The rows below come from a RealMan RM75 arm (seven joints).
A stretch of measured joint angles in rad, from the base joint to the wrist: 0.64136, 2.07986, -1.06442, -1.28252, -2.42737, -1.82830, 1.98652; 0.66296, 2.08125, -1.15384, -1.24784, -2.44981, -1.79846, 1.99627; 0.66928, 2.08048, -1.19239, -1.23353, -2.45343, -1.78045, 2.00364; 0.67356, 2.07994, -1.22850, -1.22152, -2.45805, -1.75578, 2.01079; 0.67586, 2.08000, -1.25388, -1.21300, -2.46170, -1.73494, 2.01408; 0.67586, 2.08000, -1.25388, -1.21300, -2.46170, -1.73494, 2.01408; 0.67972, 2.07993, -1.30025, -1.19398, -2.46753, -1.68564, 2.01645; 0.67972, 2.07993, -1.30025, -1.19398, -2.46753, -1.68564, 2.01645; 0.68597, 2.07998, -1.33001, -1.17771, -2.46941, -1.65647, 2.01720; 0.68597, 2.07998, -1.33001, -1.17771, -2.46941, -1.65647, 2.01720; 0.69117, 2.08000, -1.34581, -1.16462, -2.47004, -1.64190, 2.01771; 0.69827, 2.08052, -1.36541, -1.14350, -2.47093, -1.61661, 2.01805; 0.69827, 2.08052, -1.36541, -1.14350, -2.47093, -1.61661, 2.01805; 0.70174, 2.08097, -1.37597, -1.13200, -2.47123, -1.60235, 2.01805; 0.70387, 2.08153, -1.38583, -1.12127, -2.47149, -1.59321, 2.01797; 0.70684, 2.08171, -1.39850, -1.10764, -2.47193, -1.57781, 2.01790; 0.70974, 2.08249, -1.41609, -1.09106, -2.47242, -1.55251, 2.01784; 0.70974, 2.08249, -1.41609, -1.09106, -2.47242, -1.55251, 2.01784
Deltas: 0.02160, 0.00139, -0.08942, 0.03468, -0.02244, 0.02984, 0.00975; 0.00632, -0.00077, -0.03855, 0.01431, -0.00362, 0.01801, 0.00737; 0.00428, -0.00054, -0.03611, 0.01201, -0.00462, 0.02467, 0.00715; 0.00230, 0.00006, -0.02538, 0.00852, -0.00365, 0.02084, 0.00329; 0.00000, 0.00000, 0.00000, 0.00000, 0.00000, 0.00000, 0.00000; 0.00386, -0.00007, -0.04637, 0.01902, -0.00583, 0.04930, 0.00237; 0.00000, 0.00000, 0.00000, 0.00000, 0.00000, 0.00000, 0.00000; 0.00625, 0.00005, -0.02976, 0.01627, -0.00188, 0.02917, 0.00075; 0.00000, 0.00000, 0.00000, 0.00000, 0.00000, 0.00000, 0.00000; 0.00520, 0.00002, -0.01580, 0.01309, -0.00063, 0.01457, 0.00051; 0.00710, 0.00052, -0.01960, 0.02112, -0.00089, 0.02529, 0.00034; 0.00000, 0.00000, 0.00000, 0.00000, 0.00000, 0.00000, 0.00000; 0.00347, 0.00045, -0.01056, 0.01150, -0.00030, 0.01426, 0.00000; 0.00213, 0.00056, -0.00986, 0.01073, -0.00026, 0.00914, -0.00008; 0.00297, 0.00018, -0.01267, 0.01363, -0.00044, 0.01540, -0.00007; 0.00290, 0.00078, -0.01759, 0.01658, -0.00049, 0.02530, -0.00006; 0.00000, 0.00000, 0.00000, 0.00000, 0.00000, 0.00000, 0.00000
